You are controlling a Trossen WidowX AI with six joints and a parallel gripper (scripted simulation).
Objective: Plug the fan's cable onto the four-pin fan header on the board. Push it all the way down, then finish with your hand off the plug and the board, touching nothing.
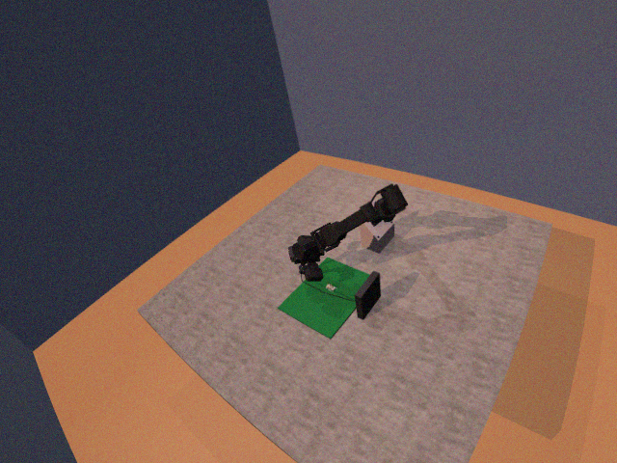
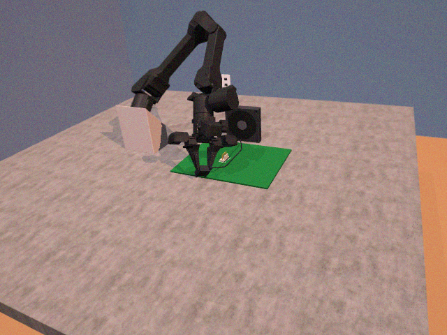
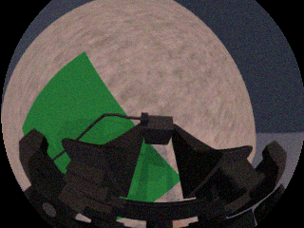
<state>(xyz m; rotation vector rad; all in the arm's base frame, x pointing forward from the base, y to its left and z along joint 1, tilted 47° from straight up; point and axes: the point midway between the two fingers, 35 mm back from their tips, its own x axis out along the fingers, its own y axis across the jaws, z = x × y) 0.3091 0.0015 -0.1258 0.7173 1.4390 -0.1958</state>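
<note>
The green board lies 1 cm ahead of my gripper tip, 14 cm to the left of it and 5 cm below it. The rest, counted from my gripper tip: black fan 3 cm behind, 29 cm to the left, 2 cm above; black plug 1 cm behind, 1 cm below.
</note>
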